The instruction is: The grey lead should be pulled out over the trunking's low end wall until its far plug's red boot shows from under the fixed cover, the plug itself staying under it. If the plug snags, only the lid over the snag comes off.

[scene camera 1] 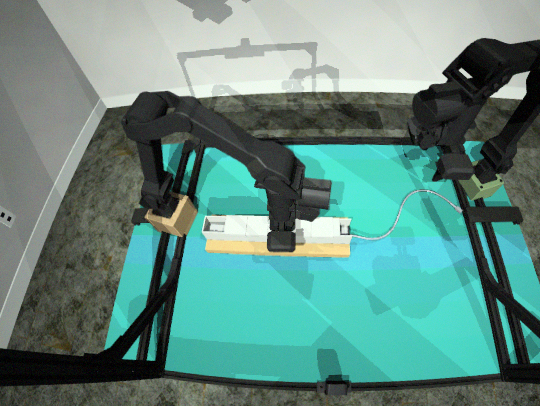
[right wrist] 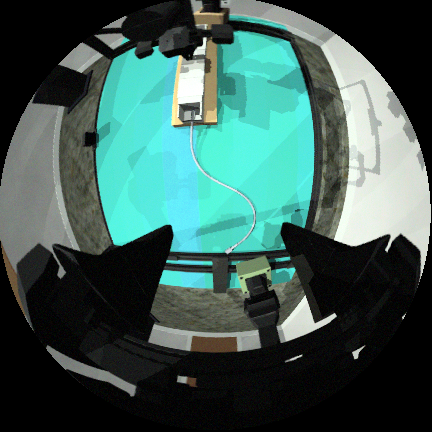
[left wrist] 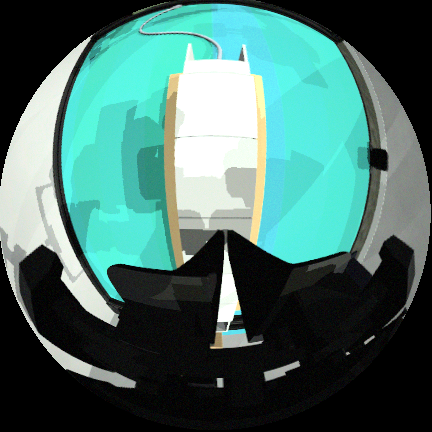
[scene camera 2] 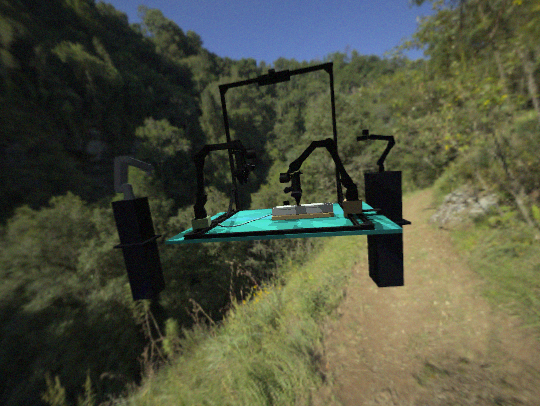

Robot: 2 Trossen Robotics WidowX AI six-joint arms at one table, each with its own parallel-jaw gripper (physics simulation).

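Places are measured from the left arm's base along level axes (x left, y back, z up), in millimetres.
Pixels of known places: left gripper, fingertip midpoint: point(scene camera 1: 283, 228) point(right wrist: 189, 59) point(left wrist: 224, 235) point(scene camera 2: 298, 205); right gripper, fingertip midpoint: point(scene camera 1: 429, 164) point(right wrist: 228, 229) point(scene camera 2: 244, 184); left arm's base at its link origin: point(scene camera 1: 165, 206) point(scene camera 2: 352, 199); right arm's base at its link origin: point(scene camera 1: 483, 173) point(right wrist: 255, 281) point(scene camera 2: 200, 217).
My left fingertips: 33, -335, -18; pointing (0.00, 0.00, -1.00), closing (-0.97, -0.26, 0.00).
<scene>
For each thing: its top centre in the pictures, then the offset to it from my left fingertips, as dx, dy, dz. "spot": a spot on its surface instead. Level surfaces: height alone.
- grey lead at a spot on its surface: point(right wrist: 217, 181) point(scene camera 1: 397, 219) point(scene camera 2: 250, 221) spot: +141, -299, -71
- pale free end at a spot on its surface: point(right wrist: 230, 250) spot: +232, -490, -68
- turquoise table top at its surface level: dz -76
The white trunking point(scene camera 1: 235, 229) point(right wrist: 191, 87) lies on a wooden base point(scene camera 1: 235, 248) point(right wrist: 211, 102). Its lids point(left wrist: 215, 105) lie in a row with thin seams; both ends are open on top. The grey lead point(scene camera 1: 398, 215) point(scene camera 2: 250, 220) point(left wrist: 175, 33) point(right wrist: 217, 181) leaves over the end wall at the right in scene camera 1 and curves to a pale free end point(right wrist: 230, 250) by the side rail. No red boot shows. My left gripper point(scene camera 2: 298, 202) point(left wrist: 224, 235) is shut and empty above the middle of the trunking. My right gripper point(right wrist: 228, 229) is open and empty, high above the lead's free end.
The left arm's tan mounting block point(scene camera 1: 182, 220) stands left of the trunking in scene camera 1. The right arm's green mounting block point(scene camera 1: 482, 186) point(right wrist: 252, 272) is near the lead's free end. Black frame rails run along both sides of the turquoise table top point(scene camera 1: 260, 310).
</scene>
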